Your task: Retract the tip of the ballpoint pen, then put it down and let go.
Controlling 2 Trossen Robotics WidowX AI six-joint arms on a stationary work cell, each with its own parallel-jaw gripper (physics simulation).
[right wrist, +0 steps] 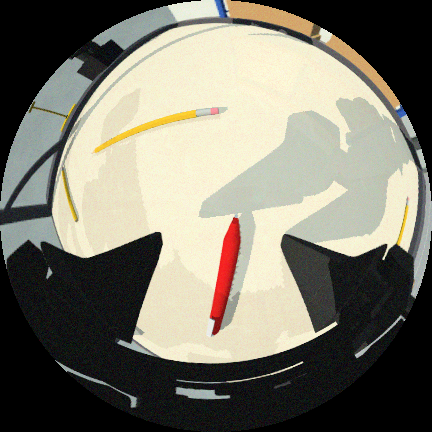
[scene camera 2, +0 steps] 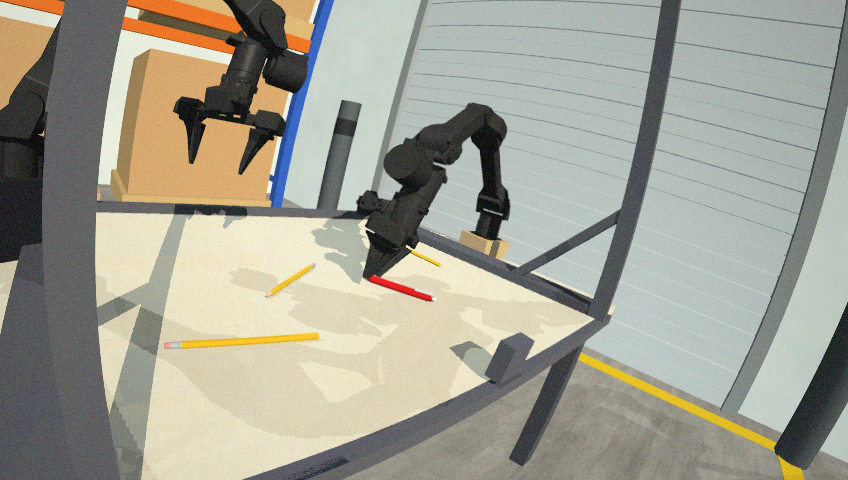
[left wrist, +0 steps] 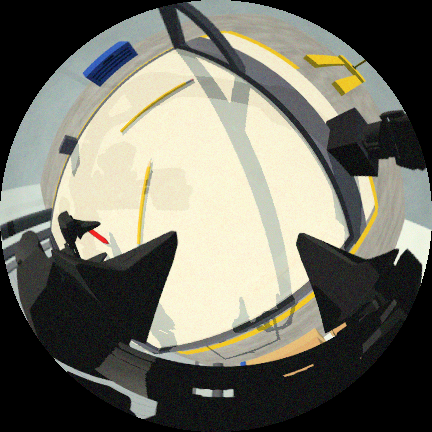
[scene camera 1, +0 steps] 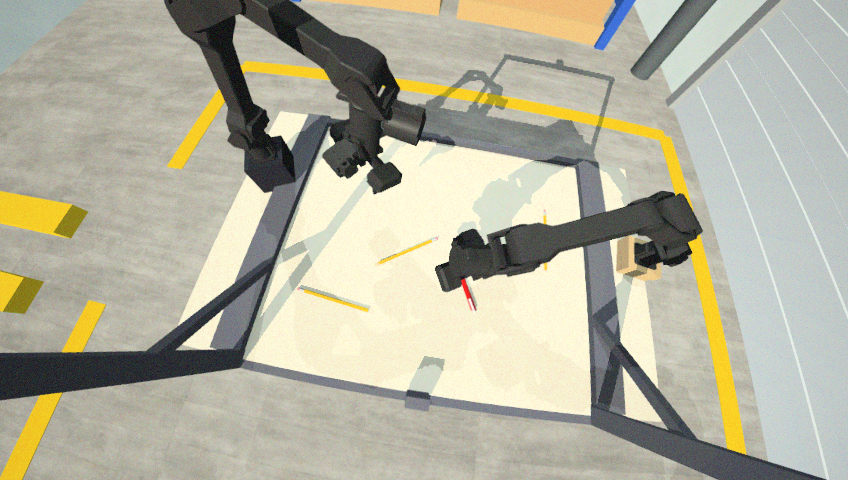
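Where they show: left gripper, fingertip midpoint: (scene camera 2: 214, 169) (left wrist: 240, 238) (scene camera 1: 364, 180); right gripper, fingertip midpoint: (right wrist: 224, 240) (scene camera 2: 371, 277) (left wrist: 102, 238); left arm's base at its link origin: (scene camera 2: 17, 176) (left wrist: 368, 140) (scene camera 1: 263, 152); right arm's base at its link origin: (scene camera 2: 486, 236) (scene camera 1: 644, 256).
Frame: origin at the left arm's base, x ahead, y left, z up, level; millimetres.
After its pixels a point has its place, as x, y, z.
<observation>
A red ballpoint pen (scene camera 1: 468, 293) {436, -482, -94} (scene camera 2: 399, 287) {430, -469, -97} (left wrist: 98, 236) {430, -433, -95} (right wrist: 227, 275) {436, -443, -94} lies on the pale table top (scene camera 1: 535, 368) {541, -699, -106} (scene camera 2: 226, 392) {20, -452, -106}. In the right wrist view a small pale tip shows at its upper end and a white clip at its lower end. My right gripper (scene camera 2: 367, 275) {429, -417, -96} (right wrist: 224, 240) {429, -417, -96} is open and low over the table, with the pen lying between its spread fingers, touching neither in that view. In scene camera 1 this gripper covers the pen's upper end. My left gripper (scene camera 2: 216, 167) {249, -184, 42} (left wrist: 240, 238) {249, -184, 42} is open and empty, high over the back left of the table.
Three yellow pencils lie on the table: one (scene camera 1: 407, 250) {316, -330, -99} (scene camera 2: 290, 280) {299, -336, -101} (right wrist: 150, 125) {341, -329, -101} left of the pen, one (scene camera 1: 334, 298) {109, -407, -99} (scene camera 2: 243, 340) {99, -408, -100} (left wrist: 155, 103) {105, -403, -103} farther left, and one (scene camera 1: 545, 220) {732, -341, -99} (scene camera 2: 425, 257) {684, -437, -100} partly behind my right arm. A dark block (scene camera 1: 417, 400) {250, -670, -49} (scene camera 2: 510, 356) {222, -673, -61} stands at the front edge.
</observation>
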